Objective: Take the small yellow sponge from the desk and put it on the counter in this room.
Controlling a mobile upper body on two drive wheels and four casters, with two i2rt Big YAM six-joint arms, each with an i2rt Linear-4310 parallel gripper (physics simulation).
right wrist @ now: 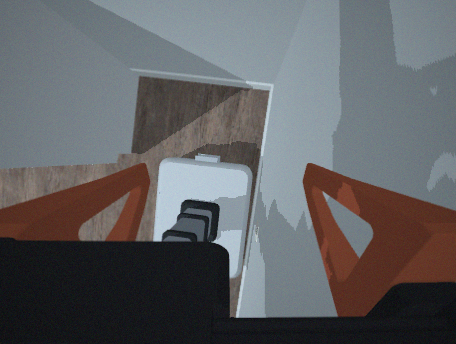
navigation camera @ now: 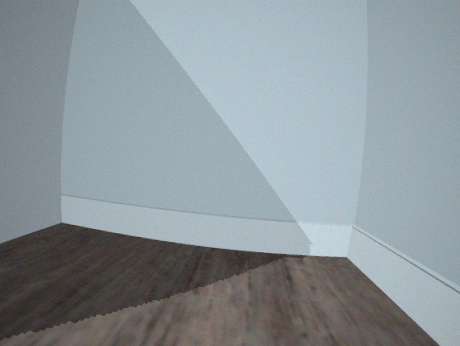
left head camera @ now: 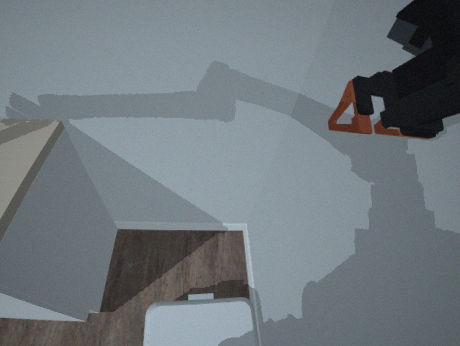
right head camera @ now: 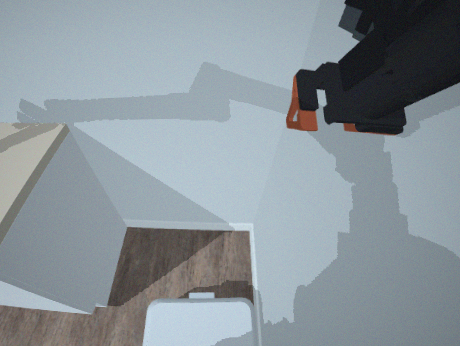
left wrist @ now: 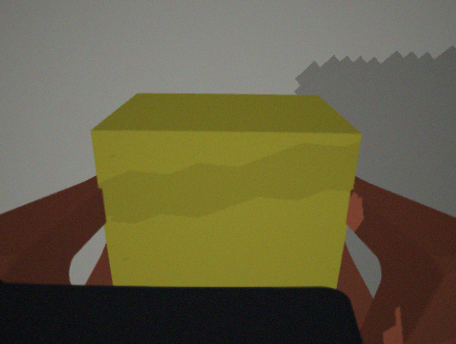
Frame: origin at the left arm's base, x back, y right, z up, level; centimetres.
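Where they show: left gripper, between the fingertips: [left wrist: 226,171]; right gripper, between the fingertips: [right wrist: 226,172] [left head camera: 353,127] [right head camera: 317,125].
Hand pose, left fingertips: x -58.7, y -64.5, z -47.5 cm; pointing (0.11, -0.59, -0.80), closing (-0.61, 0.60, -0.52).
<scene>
Things, the pixels of their centre, and the offset from my left fingertips. "spot": a spot on its surface instead. Level surfaces: height alone.
- yellow sponge, middle of its body: [left wrist: 225,255] dx +1.2, dy +2.3, dz +1.3 cm
- beige top, height of its surface: dz -2.4 cm
- brown wood floor, height of its surface: dz -93.5 cm
- grey side panel, a spot on its surface: [left head camera: 60,210] [right head camera: 65,208] spot: dx +1.3, dy +31.7, dz -26.0 cm
The yellow sponge [left wrist: 225,200] is a block between the orange fingers of my left gripper [left wrist: 226,171], which is shut on it. A plain grey surface shows behind the sponge in the left wrist view; I cannot tell whether it is a wall or a top. A beige top [left head camera: 22,160] [right head camera: 25,160], seemingly the counter, shows in part at the left edge of both head views, with an arm's shadow on it. My right gripper [right wrist: 226,172] [left head camera: 372,131] [right head camera: 330,127] is open and empty, high in the air before the walls. The desk does not show clearly.
The robot's white base [left head camera: 200,325] [right head camera: 200,325] [right wrist: 205,182] stands on the brown wood floor [navigation camera: 225,310], close to a wall at its right. Grey walls [navigation camera: 215,75] with white skirting meet in a corner ahead. The grey side panel [left head camera: 60,210] [right head camera: 65,215] drops below the beige top.
</scene>
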